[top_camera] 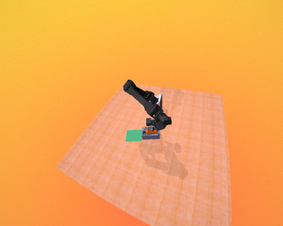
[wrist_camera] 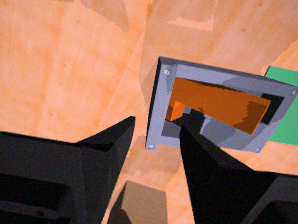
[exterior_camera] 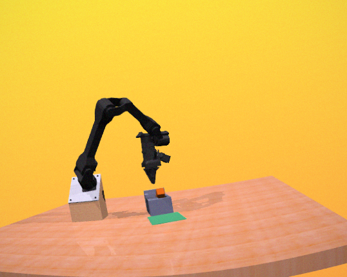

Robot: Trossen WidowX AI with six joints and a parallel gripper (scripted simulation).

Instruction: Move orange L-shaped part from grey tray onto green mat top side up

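The orange L-shaped part lies 7 cm below my gripper tip, 5 cm to the right of it and 1 cm ahead of it. The rest, counted from my gripper tip: green mat: 22 cm to the right, 13 cm below, 4 cm ahead.
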